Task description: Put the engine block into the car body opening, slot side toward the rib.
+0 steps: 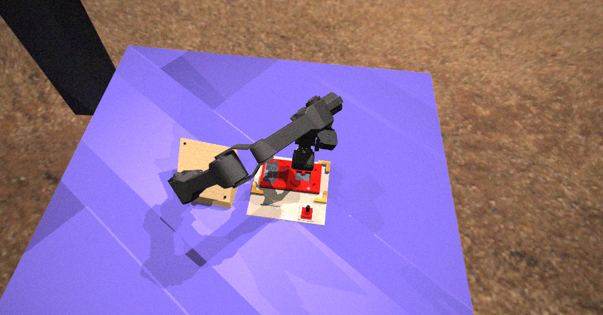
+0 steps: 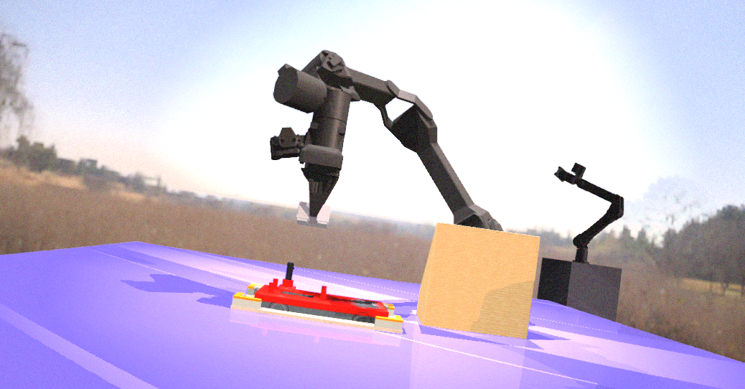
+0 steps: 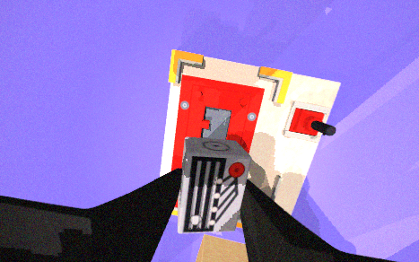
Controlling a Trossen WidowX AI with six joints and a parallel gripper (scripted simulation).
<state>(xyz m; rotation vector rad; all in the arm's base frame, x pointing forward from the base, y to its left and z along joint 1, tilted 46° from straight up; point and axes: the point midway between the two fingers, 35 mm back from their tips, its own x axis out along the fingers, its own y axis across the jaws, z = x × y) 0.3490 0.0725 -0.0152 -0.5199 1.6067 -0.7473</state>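
Right now my gripper tip is 3 cm past the beige base plate, 2 cm to the left of it and 14 cm above it. Also, from my gripper tip: black peg (2 cm ahead, 13 cm to the right, 11 cm below); then grey engine block (1 cm to the left).
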